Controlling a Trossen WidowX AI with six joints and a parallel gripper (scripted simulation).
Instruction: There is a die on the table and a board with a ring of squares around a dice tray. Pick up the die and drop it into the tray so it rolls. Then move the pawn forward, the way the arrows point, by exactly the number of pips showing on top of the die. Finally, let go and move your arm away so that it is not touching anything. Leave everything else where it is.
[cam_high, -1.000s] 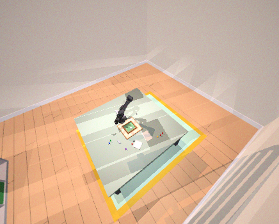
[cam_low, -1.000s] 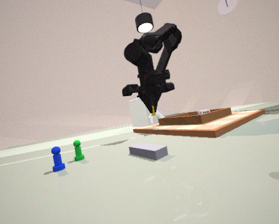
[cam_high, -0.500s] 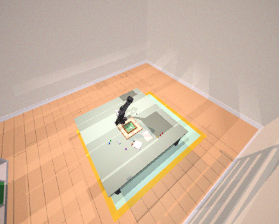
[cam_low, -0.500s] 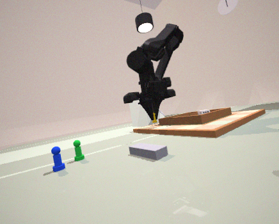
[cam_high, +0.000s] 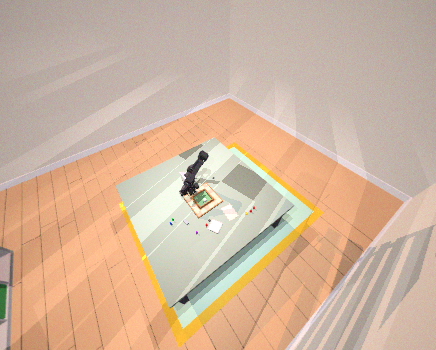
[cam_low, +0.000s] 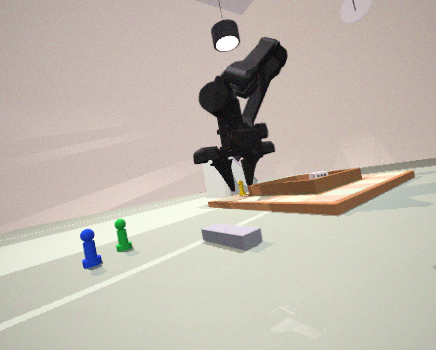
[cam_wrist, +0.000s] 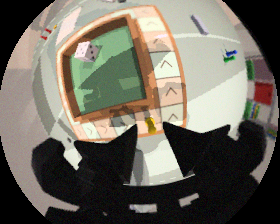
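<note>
The yellow pawn is right at my gripper tip. Round my gripper tip: grey flat block: 220 mm ahead, 170 mm to the right, 20 mm below; white die: 140 mm ahead, 80 mm to the left; green tray floor: 110 mm ahead, 70 mm to the left, 20 mm below.
</note>
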